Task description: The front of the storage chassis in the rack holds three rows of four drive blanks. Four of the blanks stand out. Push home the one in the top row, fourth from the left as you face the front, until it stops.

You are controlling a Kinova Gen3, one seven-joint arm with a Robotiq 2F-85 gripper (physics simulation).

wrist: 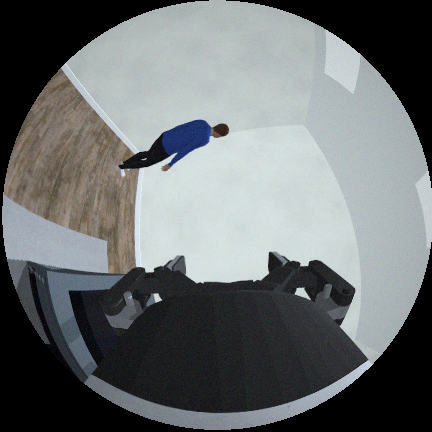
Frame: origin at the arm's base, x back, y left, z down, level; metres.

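Where they show: gripper, fingertip midpoint: point(226, 263).
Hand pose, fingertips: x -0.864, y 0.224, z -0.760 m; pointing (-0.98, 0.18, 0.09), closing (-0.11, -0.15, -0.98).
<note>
After its pixels a point has its place.
My gripper point(226, 263) {x -0.864, y 0.224, z -0.760 m} is open, with its two fingers wide apart at the lower middle of the wrist view and nothing between them. A blue-grey framed rack point(59, 295) {x -0.775, y 0.193, z -0.531 m} shows in part at the lower left, beside the left finger linkage, with a dark opening in it. The gripper body and left linkage cover part of it. The chassis front with its rows of drive blanks cannot be made out, and the fourth blank of the top row does not show. The fingertips point toward a pale wall and are apart from the rack.
A person point(186, 137) in a blue top and black trousers is at the upper left, by the far wall. A flat grey surface point(50, 232) {x -0.958, y 0.370, z 0.097 m} lies at the left edge above the rack, bordering the brown wooden floor point(75, 160). Pale walls fill the middle and top.
</note>
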